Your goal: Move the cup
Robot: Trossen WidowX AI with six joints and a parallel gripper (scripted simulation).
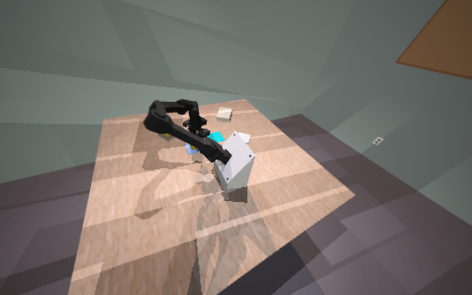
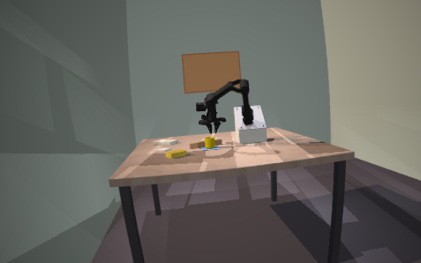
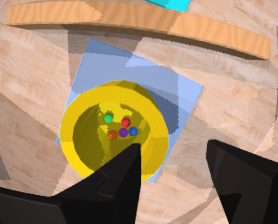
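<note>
Right now my gripper tip is 3 cm short of the yellow cup, 2 cm to the right of it and 6 cm above it. From my gripper tip the other things lie so: cyan pad: 6 cm ahead, 16 cm to the right, 10 cm below; then wooden bar: 4 cm ahead, 7 cm to the right, 9 cm below; then light blue pad: 3 cm ahead, 2 cm to the left, 10 cm below.
</note>
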